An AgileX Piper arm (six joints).
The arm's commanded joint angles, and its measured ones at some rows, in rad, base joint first. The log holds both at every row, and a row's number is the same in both.
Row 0, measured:
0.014 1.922 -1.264 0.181 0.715 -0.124
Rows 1 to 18, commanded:
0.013 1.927 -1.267 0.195 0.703 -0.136
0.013 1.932 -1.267 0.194 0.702 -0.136
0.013 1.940 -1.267 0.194 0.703 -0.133
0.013 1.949 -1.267 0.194 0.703 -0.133
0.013 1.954 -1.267 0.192 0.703 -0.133
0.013 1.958 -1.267 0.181 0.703 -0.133
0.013 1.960 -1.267 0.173 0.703 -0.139
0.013 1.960 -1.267 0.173 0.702 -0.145
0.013 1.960 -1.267 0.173 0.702 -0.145
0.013 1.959 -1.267 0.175 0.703 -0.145
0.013 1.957 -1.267 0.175 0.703 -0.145
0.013 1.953 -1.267 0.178 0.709 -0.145
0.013 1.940 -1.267 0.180 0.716 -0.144
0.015 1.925 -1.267 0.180 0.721 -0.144
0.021 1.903 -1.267 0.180 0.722 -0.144
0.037 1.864 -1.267 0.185 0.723 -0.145
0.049 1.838 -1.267 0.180 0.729 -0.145
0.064 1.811 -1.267 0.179 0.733 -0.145
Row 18, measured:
0.045 1.850 -1.264 0.182 0.719 -0.126
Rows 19 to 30, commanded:
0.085 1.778 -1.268 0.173 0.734 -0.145
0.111 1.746 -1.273 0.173 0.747 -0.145
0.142 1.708 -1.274 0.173 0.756 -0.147
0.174 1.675 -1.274 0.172 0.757 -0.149
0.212 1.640 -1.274 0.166 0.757 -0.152
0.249 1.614 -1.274 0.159 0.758 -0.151
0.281 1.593 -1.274 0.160 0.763 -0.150
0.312 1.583 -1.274 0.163 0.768 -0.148
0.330 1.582 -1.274 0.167 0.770 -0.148
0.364 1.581 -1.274 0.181 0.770 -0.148
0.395 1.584 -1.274 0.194 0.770 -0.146
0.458 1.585 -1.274 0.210 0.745 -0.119
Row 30, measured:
0.420 1.590 -1.266 0.193 0.768 -0.138
